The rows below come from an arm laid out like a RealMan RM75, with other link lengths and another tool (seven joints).
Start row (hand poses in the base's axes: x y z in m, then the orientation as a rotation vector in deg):
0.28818, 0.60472, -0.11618, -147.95, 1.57, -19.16
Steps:
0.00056, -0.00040, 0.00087, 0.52, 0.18, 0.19
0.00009, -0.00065, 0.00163, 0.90, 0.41, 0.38
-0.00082, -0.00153, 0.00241, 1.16, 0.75, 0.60
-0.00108, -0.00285, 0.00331, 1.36, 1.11, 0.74
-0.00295, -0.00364, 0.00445, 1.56, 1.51, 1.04
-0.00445, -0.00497, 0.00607, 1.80, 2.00, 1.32
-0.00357, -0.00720, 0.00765, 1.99, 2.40, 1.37
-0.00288, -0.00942, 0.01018, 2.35, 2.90, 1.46
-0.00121, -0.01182, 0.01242, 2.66, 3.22, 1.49
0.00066, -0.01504, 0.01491, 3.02, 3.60, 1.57
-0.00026, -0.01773, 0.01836, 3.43, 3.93, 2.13
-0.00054, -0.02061, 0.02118, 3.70, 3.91, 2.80
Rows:
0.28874, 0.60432, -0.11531, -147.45, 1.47, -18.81
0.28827, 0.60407, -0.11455, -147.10, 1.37, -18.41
0.28736, 0.60319, -0.11377, -146.89, 1.25, -17.87
0.28710, 0.60187, -0.11287, -146.74, 1.23, -17.33
0.28523, 0.60108, -0.11173, -146.58, 1.02, -16.69
0.28373, 0.59975, -0.11011, -146.40, 0.88, -15.94
0.28461, 0.59752, -0.10853, -146.27, 0.99, -15.40
0.28530, 0.59530, -0.10600, -145.98, 1.11, -14.69
0.28697, 0.59290, -0.10376, -145.71, 1.23, -14.25
0.28884, 0.58968, -0.10127, -145.40, 1.32, -13.71
0.28792, 0.58699, -0.09782, -144.99, 0.79, -13.05
0.28764, 0.58411, -0.09500, -144.67, -0.02, -12.82

